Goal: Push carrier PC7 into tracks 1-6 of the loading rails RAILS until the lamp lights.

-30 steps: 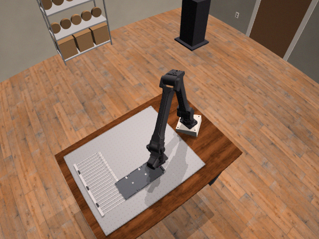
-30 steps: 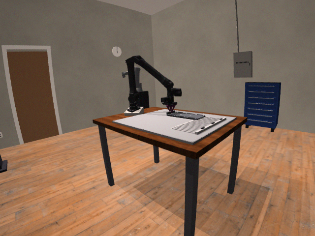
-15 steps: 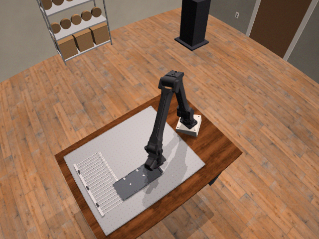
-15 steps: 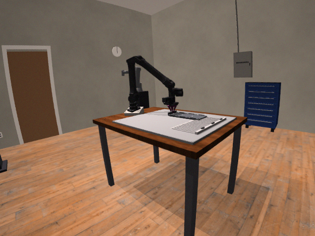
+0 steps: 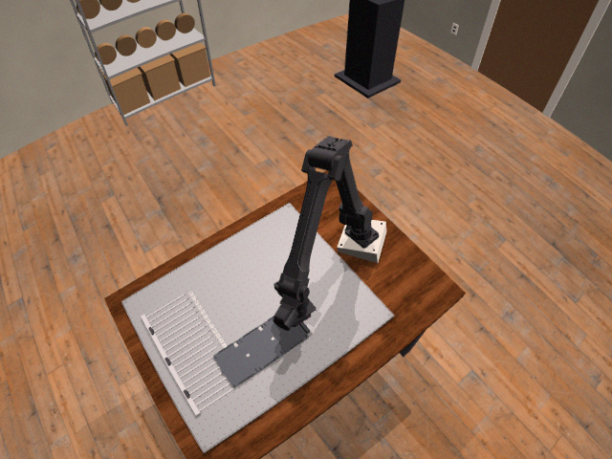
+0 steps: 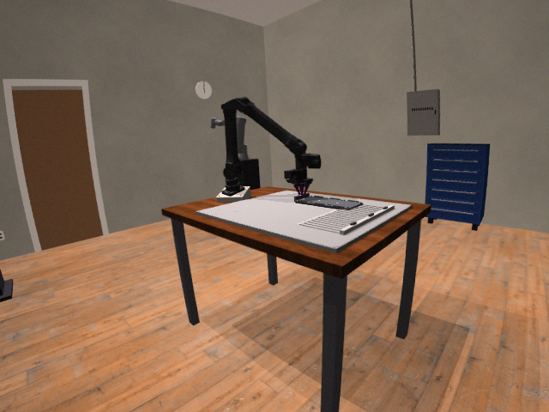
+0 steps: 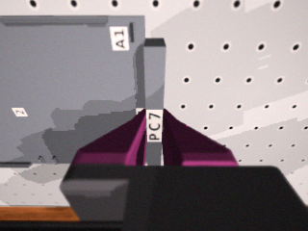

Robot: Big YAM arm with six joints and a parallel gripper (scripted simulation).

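Now: hand 16 cm short of the carrier PC7, 1 cm to the left of it and 1 cm above it.
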